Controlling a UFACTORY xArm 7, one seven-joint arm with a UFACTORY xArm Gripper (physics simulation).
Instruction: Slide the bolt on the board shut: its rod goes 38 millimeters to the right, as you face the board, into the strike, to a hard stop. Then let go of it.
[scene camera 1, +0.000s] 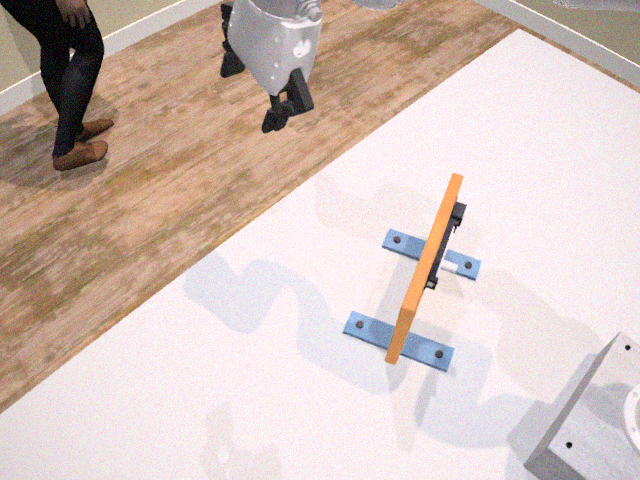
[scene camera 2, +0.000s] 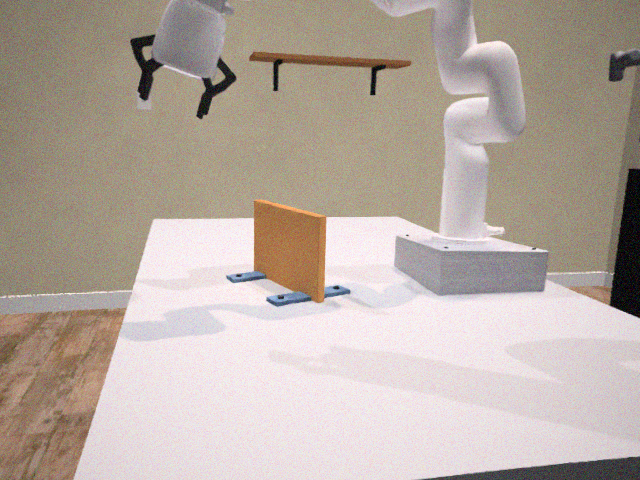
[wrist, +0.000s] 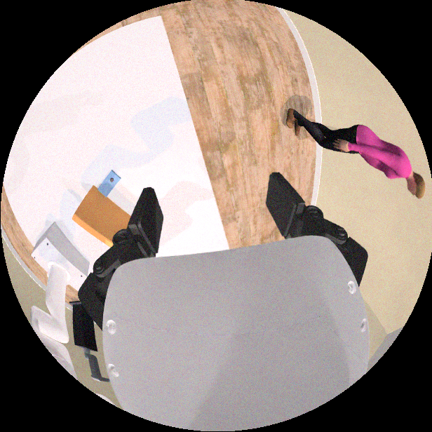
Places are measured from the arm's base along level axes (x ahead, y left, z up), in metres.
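Pixels of known places: gripper, fingertip midpoint: (scene camera 1: 251, 100) (scene camera 2: 171, 108); arm's base at its link origin: (scene camera 2: 460, 240).
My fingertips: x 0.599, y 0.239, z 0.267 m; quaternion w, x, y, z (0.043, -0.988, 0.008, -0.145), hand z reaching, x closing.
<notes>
For each thing: its top centre in the pictures, then the offset to it from my fingertips. "spot": a spot on its surface instead.
- orange board at its top centre: (scene camera 1: 436, 234) (scene camera 2: 287, 207) dy -0.158, dx -0.199, dz -0.182 m
- dark bolt hardware at its top centre: (scene camera 1: 454, 237) dy -0.187, dx -0.213, dz -0.198 m
- dark block at a spot on its surface: (scene camera 1: 459, 212) spot: dy -0.235, dx -0.182, dz -0.206 m
- short white piece at a spot on its surface: (scene camera 1: 448, 266) spot: dy -0.153, dx -0.237, dz -0.212 m
The orange board (scene camera 1: 430, 248) (scene camera 2: 286, 242) (wrist: 102, 212) stands upright on blue feet. In scene camera 1 it is seen nearly from above, and the dark bolt hardware (scene camera 1: 443, 249) runs along its side facing the robot base. A dark block (scene camera 1: 459, 212) sits at the far end of that hardware and a short white piece (scene camera 1: 448, 266) sticks out near the other end. The rod's exact position cannot be made out. The bolt is hidden in scene camera 2 and the wrist view. My gripper (scene camera 1: 253, 96) (scene camera 2: 172, 106) (wrist: 213, 193) is open and empty, high above and away from the board, on its side without the bolt.
Blue feet (scene camera 1: 372, 328) (scene camera 2: 281, 298) (wrist: 111, 181) stick out on both sides of the board. The grey robot base block (scene camera 1: 594, 413) (scene camera 2: 491, 271) (wrist: 65, 252) stands on the white table. A person (scene camera 1: 77, 77) (wrist: 380, 150) stands on the wooden floor. A shelf (scene camera 2: 330, 60) hangs on the wall.
</notes>
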